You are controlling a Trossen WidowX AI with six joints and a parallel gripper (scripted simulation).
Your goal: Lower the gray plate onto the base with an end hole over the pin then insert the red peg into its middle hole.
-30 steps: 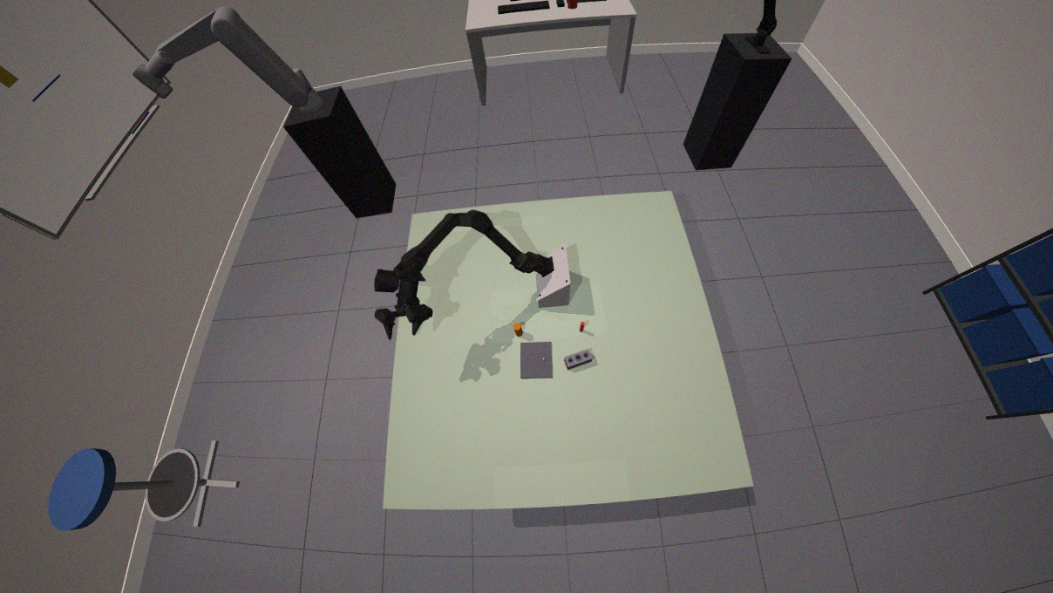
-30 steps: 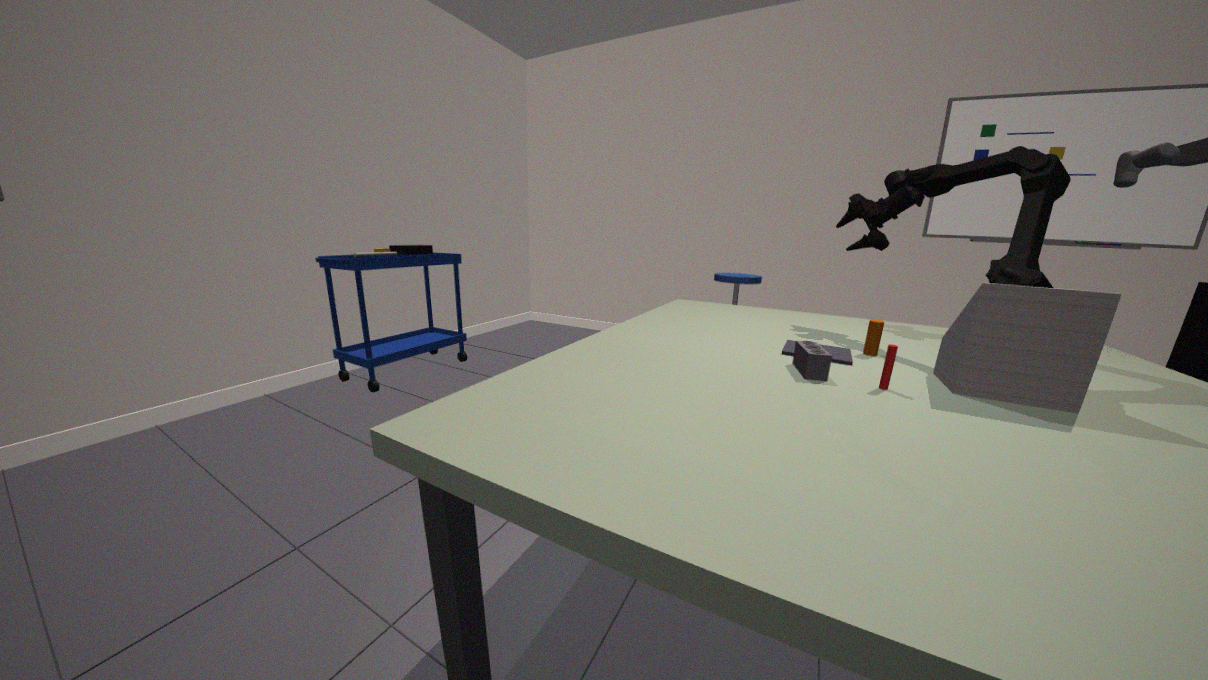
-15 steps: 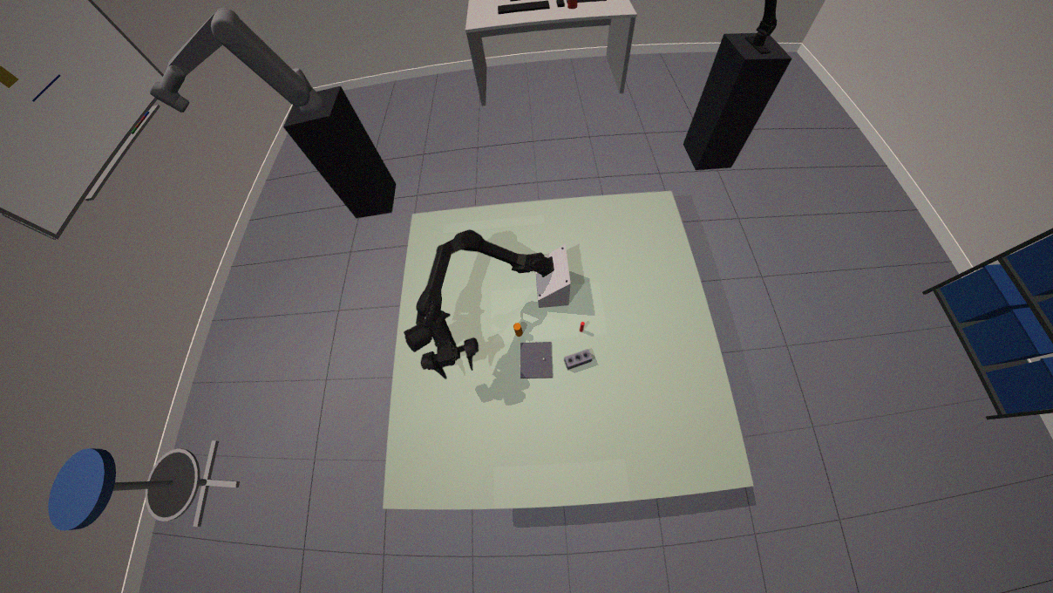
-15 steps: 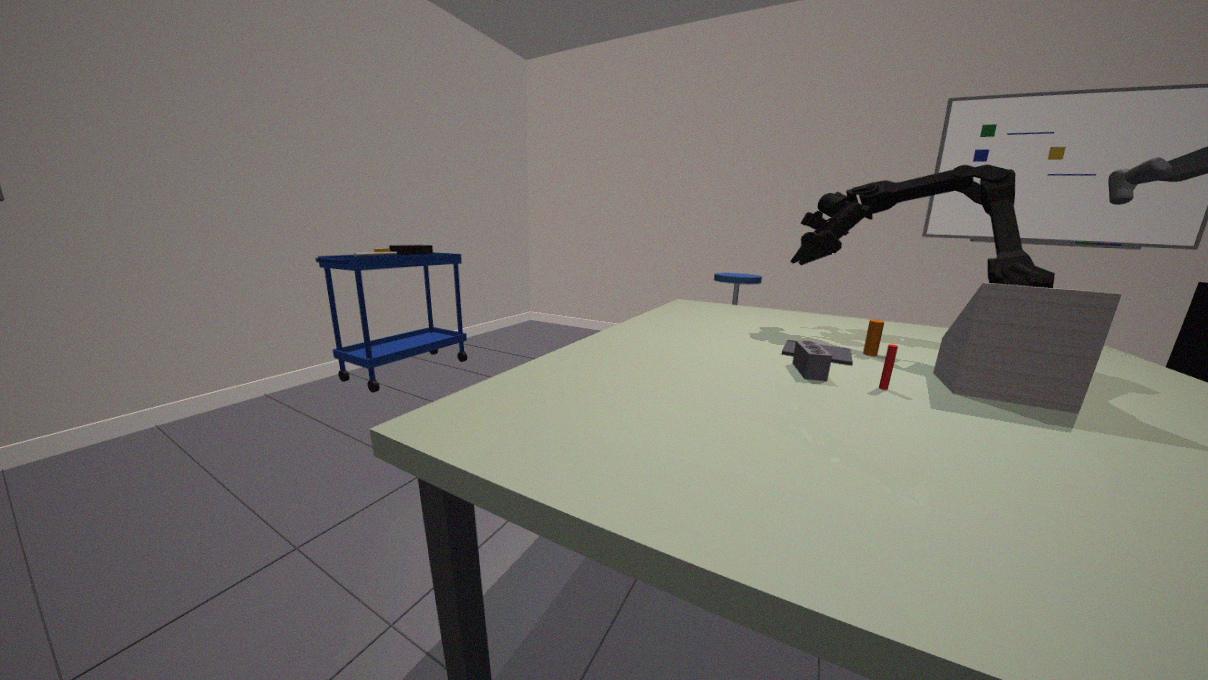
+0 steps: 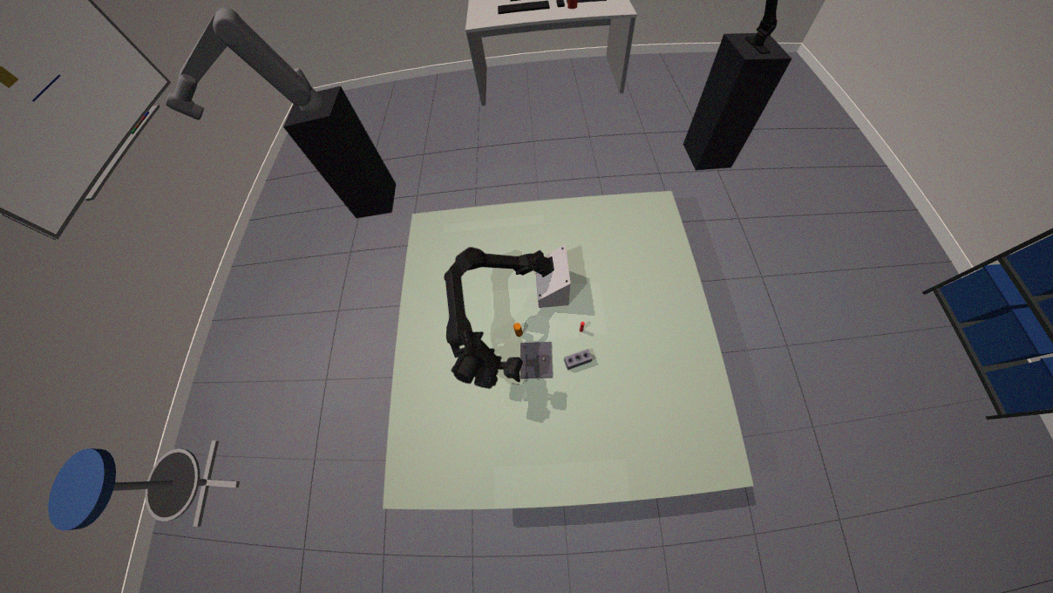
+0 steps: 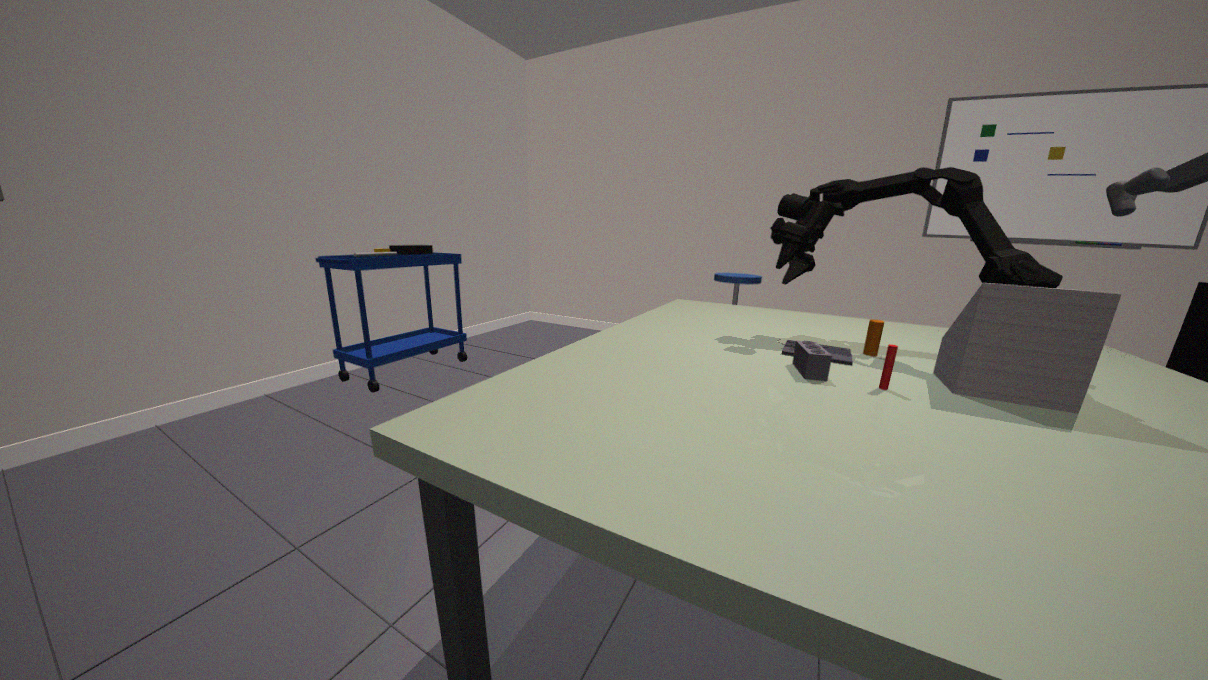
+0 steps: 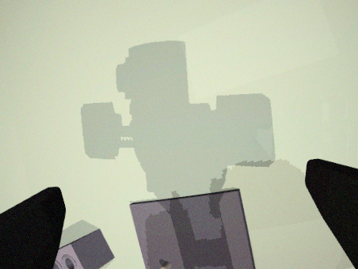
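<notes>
Now: the gray plate 8 cm behind my gripper tip, 25 cm to the left of it and 12 cm below it. Also, from my gripper tip: gray base: 10 cm behind, 11 cm to the left, 15 cm below; orange peg: 22 cm behind, 4 cm to the left, 12 cm below; red peg: 20 cm behind, 28 cm to the left, 12 cm below.
</notes>
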